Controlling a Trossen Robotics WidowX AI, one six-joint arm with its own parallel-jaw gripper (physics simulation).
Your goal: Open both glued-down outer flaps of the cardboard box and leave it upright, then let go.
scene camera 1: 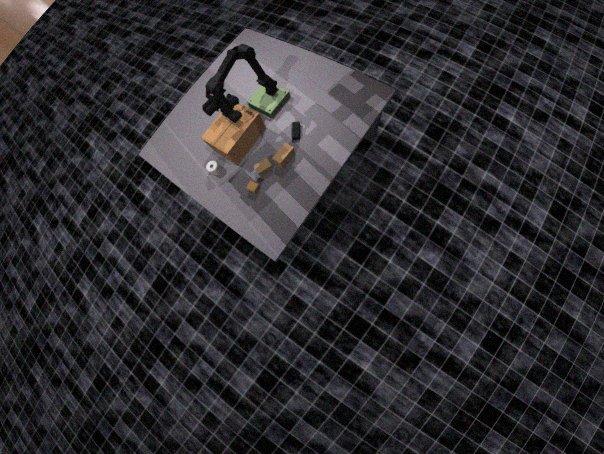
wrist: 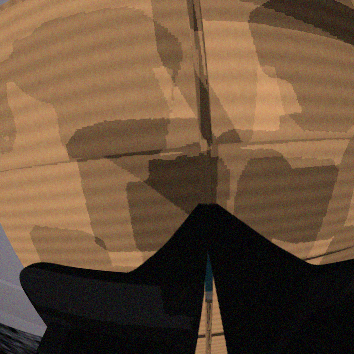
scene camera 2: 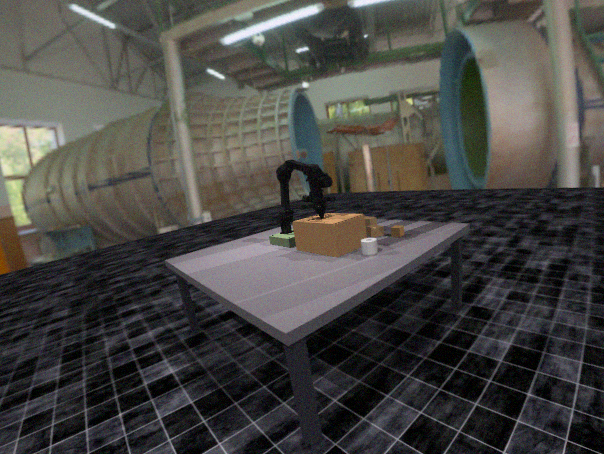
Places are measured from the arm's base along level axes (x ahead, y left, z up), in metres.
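Pixels of known places: gripper, between the fingertips: (wrist: 206, 212) (scene camera 2: 322, 218); arm's base, origin of its link: (scene camera 1: 272, 91) (scene camera 2: 286, 232).
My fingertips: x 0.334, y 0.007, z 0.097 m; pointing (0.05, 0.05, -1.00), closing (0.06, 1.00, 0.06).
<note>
For each thing: its top centre in the pictures, then the offset to it from my fingertips. "pt": a spot on its surface instead. Level surfaces: height alone.
- cardboard box, centre of its top: (wrist: 209, 280) (scene camera 2: 327, 217) (scene camera 1: 229, 125) dx +0.039, dy +0.001, dz +0.006 m
- narrow dark seam, a spot on its surface: (wrist: 202, 100) pt dx -0.048, dy +0.000, dz -0.002 m
- white roll, centre of its top: (scene camera 2: 368, 239) (scene camera 1: 211, 166) dx +0.286, dy +0.011, dz -0.088 m
- black block, centre of its top: (scene camera 1: 295, 129) dx -0.188, dy +0.292, dz -0.116 m
- table, height of its surface: dz -0.149 m
The cardboard box (scene camera 1: 227, 134) (scene camera 2: 325, 238) (wrist: 115, 95) stands upright on the table. Its two outer flaps lie about flat across its top. A narrow dark seam (wrist: 202, 100) between them runs down the wrist view to my fingertips, and a thin line crosses it. My gripper (scene camera 1: 235, 118) (scene camera 2: 321, 217) (wrist: 206, 212) is shut and empty, pointing down. Its tips are at the box top, on or very close to the seam; whether they reach into it cannot be told. The tips hide the part of the seam under them.
The arm stands on a green base plate (scene camera 1: 260, 101) (scene camera 2: 281, 241) beside the box. A white roll (scene camera 1: 212, 166) (scene camera 2: 369, 246) stands near the box. Small brown blocks (scene camera 1: 284, 155) (scene camera 1: 262, 166) (scene camera 1: 252, 186) (scene camera 2: 397, 231) and a black block (scene camera 1: 296, 131) are on the table (scene camera 1: 275, 240) (scene camera 2: 240, 285).
</note>
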